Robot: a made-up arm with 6 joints. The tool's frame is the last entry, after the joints.
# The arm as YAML. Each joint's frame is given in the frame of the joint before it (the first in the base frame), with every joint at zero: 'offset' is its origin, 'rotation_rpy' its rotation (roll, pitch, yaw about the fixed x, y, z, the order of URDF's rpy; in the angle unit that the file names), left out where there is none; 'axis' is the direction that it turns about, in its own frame. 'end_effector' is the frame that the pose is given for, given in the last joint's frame.
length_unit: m
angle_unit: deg
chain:
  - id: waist
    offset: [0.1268, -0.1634, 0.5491]
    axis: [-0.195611, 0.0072, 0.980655]
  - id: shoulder
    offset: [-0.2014, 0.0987, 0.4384]
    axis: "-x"
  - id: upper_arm
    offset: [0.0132, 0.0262, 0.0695]
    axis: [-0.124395, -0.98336, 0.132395]
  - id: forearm
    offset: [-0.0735, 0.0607, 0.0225]
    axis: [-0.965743, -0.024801, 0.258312]
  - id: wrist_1
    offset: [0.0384, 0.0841, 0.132]
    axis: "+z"
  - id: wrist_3
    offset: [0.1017, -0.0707, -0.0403]
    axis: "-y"
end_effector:
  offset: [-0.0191, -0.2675, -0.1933]
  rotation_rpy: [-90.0, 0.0, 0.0]
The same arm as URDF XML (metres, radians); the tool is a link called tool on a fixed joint. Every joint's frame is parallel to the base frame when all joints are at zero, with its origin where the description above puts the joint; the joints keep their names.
<robot name="arm">
  <link name="base_link"/>
  <link name="link1"/>
  <link name="link2"/>
  <link name="link3"/>
  <link name="link4"/>
  <link name="link5"/>
  <link name="link6"/>
  <link name="tool"/>
  <joint name="waist" type="continuous">
    <parent link="base_link"/>
    <child link="link1"/>
    <origin xyz="0.1268 -0.1634 0.5491"/>
    <axis xyz="-0.195592 0.0072 0.980659"/>
  </joint>
  <joint name="shoulder" type="continuous">
    <parent link="link1"/>
    <child link="link2"/>
    <origin xyz="-0.2014 0.0987 0.4384"/>
    <axis xyz="-1 0 0"/>
  </joint>
  <joint name="upper_arm" type="continuous">
    <parent link="link2"/>
    <child link="link3"/>
    <origin xyz="0.0132 0.0262 0.0695"/>
    <axis xyz="-0.124395 -0.98336 0.132395"/>
  </joint>
  <joint name="forearm" type="continuous">
    <parent link="link3"/>
    <child link="link4"/>
    <origin xyz="-0.0735 0.0607 0.0225"/>
    <axis xyz="-0.965743 -0.024801 0.258312"/>
  </joint>
  <joint name="wrist_1" type="continuous">
    <parent link="link4"/>
    <child link="link5"/>
    <origin xyz="0.0384 0.0841 0.132"/>
    <axis xyz="0 0 1"/>
  </joint>
  <joint name="wrist_3" type="continuous">
    <parent link="link5"/>
    <child link="link6"/>
    <origin xyz="0.1017 -0.0707 -0.0403"/>
    <axis xyz="0 -1 0"/>
  </joint>
  <joint name="tool_fixed" type="fixed">
    <parent link="link6"/>
    <child link="tool"/>
    <origin xyz="-0.0191 -0.2675 -0.1933" rpy="-1.5708 0 0"/>
  </joint>
</robot>

